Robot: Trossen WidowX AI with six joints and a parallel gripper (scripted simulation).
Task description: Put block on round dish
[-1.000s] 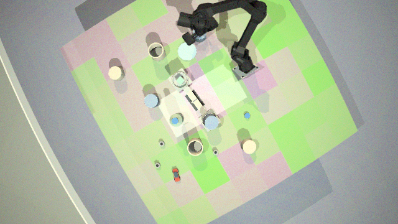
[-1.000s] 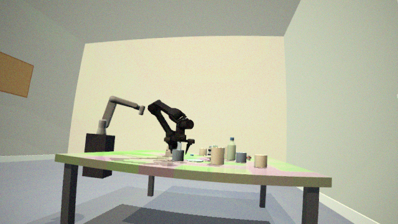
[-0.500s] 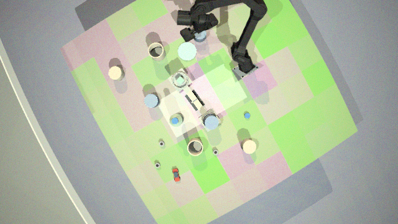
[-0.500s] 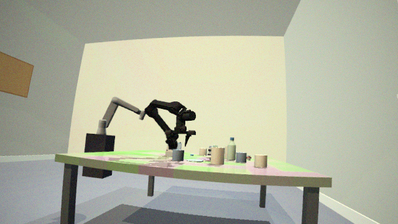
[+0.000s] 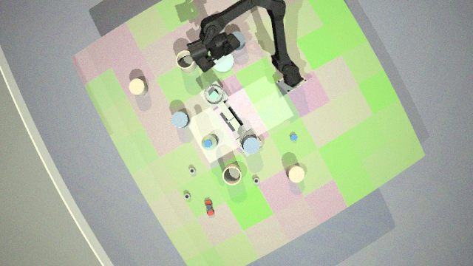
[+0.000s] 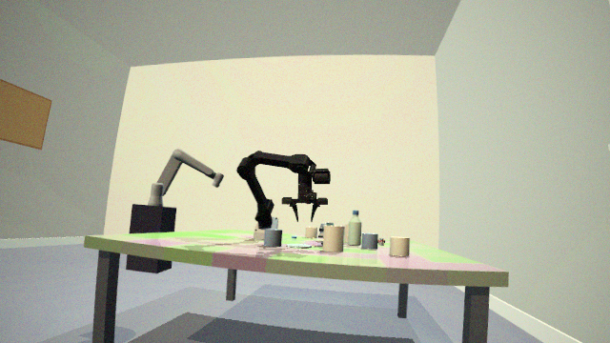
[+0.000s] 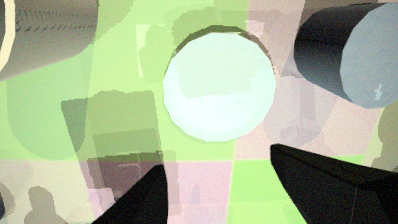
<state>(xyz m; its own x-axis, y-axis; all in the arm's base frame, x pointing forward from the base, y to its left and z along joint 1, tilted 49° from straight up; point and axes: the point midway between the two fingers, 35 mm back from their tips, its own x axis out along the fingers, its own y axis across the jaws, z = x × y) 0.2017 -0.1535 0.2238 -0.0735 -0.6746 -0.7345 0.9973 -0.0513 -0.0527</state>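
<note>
Now: the pale green block 11 cm ahead of my gripper tip, 11 cm to the left of it and 1 cm below it. Round my gripper tip: pale round dish (2 cm behind, 10 cm below); small balance (12 cm ahead, 23 cm to the left, 6 cm below); blue-capped bottle (25 cm ahead, 25 cm to the left, 1 cm above).
</note>
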